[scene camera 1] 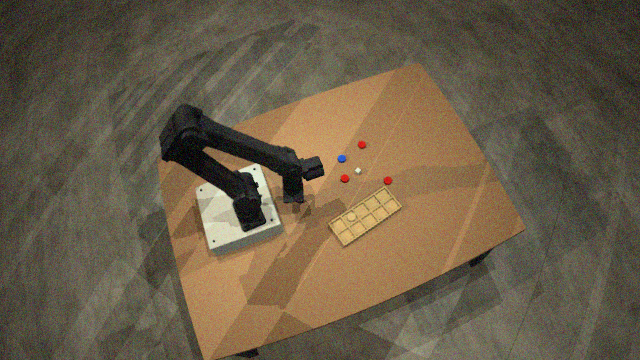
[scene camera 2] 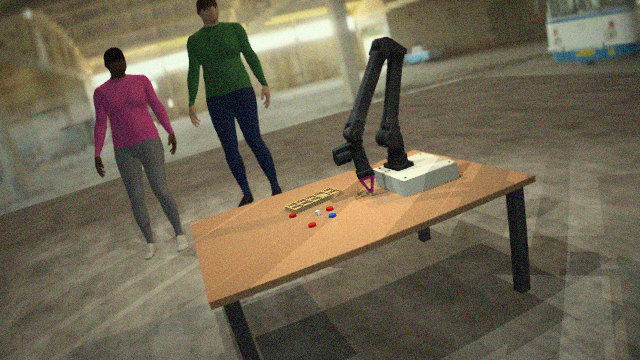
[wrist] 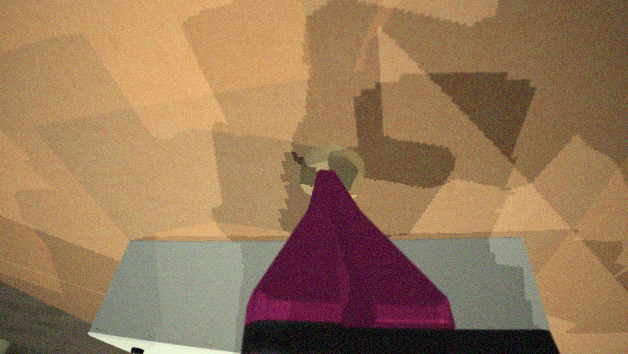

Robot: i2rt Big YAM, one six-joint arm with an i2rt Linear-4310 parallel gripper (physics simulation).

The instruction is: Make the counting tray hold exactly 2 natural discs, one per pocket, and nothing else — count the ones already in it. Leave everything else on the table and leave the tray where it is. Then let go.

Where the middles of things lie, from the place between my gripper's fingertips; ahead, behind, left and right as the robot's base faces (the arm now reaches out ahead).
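A counting tray [scene camera 1: 379, 206] is there, 17 cm to the right of my hand and 19 cm ahead of it.
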